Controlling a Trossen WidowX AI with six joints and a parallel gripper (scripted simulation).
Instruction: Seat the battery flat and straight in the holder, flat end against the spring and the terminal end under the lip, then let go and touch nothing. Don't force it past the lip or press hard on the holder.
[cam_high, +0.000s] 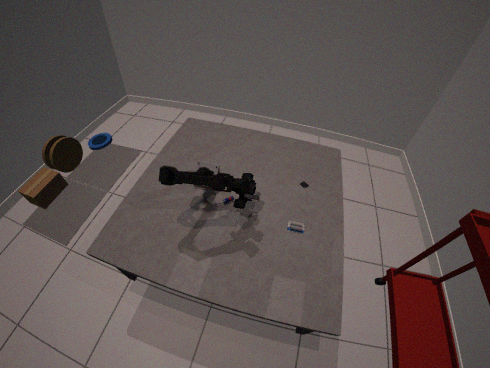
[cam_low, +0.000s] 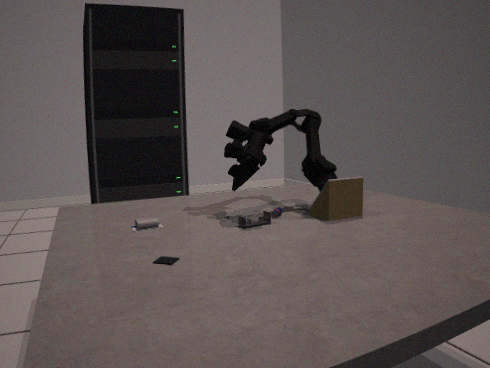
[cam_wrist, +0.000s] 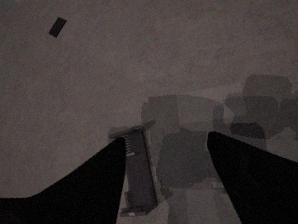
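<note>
Right now the battery is 14 cm behind my gripper tip, 1 cm to the right of it and 9 cm below it. Also, from my gripper tip: black square (25 cm ahead, 30 cm to the left, 10 cm below).
</note>
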